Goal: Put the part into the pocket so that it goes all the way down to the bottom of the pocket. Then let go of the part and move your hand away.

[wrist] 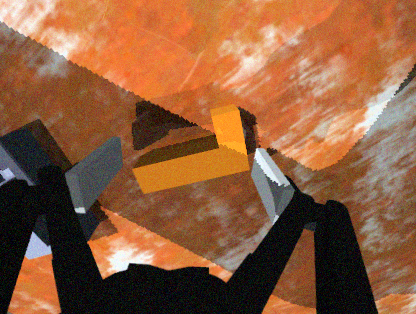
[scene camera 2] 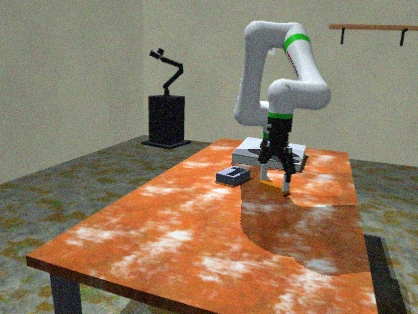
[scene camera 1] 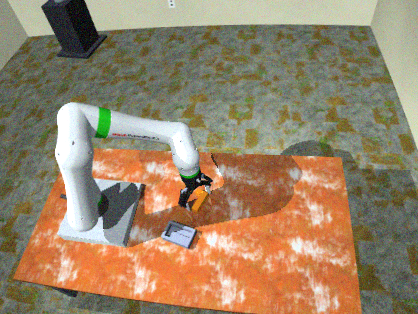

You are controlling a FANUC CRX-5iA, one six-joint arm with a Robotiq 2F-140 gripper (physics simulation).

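Places are measured from the arm's base along level axes (x ahead, y left, z up), in centimetres.
Pixels of known places: gripper, between the fingertips: [wrist: 188, 156] [scene camera 2: 273, 184] [scene camera 1: 198, 200].
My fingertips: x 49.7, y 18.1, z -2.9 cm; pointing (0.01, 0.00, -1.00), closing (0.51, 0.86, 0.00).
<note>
Behind a point stands the place of what it marks.
The orange L-shaped part [scene camera 1: 200, 200] @(x 51.1, y 18.0, z -2.3 cm) [scene camera 2: 273, 186] @(x 52.2, y 18.8, z -2.7 cm) [wrist: 190, 170] @(x 50.8, y 17.8, z -2.3 cm) lies on the table. In the wrist view its long arm runs across between the fingers and its short arm points up at the right. My gripper [scene camera 1: 196, 195] @(x 49.7, y 18.1, z -3.0 cm) [scene camera 2: 275, 179] @(x 49.7, y 18.1, z -3.0 cm) [wrist: 188, 156] @(x 49.7, y 18.1, z -3.0 cm) is wide open and low at the part, holding nothing. In the wrist view the right fingertip is close beside the part's corner; the left one is apart from the long arm's end. The grey-blue block with the pocket [scene camera 1: 175, 240] @(x 46.5, y -5.1, z -1.7 cm) [scene camera 2: 224, 179] @(x 53.6, y -2.0, z -3.6 cm) [wrist: 26, 141] @(x 41.2, y 3.7, z -4.1 cm) stands nearby, partly hidden by the left finger in the wrist view.
The robot's grey base plate [scene camera 1: 116, 235] @(x 18.5, y -11.0, z -0.5 cm) [scene camera 2: 245, 158] @(x 21.9, y -6.7, z -2.4 cm) stands on the orange and white table [scene camera 1: 280, 270] @(x 95.1, y -5.2, z -5.3 cm) [scene camera 2: 165, 250] @(x 109.2, y 9.6, z -5.3 cm), beyond the block in scene camera 2. A black pedestal [scene camera 1: 74, 27] [scene camera 2: 166, 120] stands on the floor away from the table.
</note>
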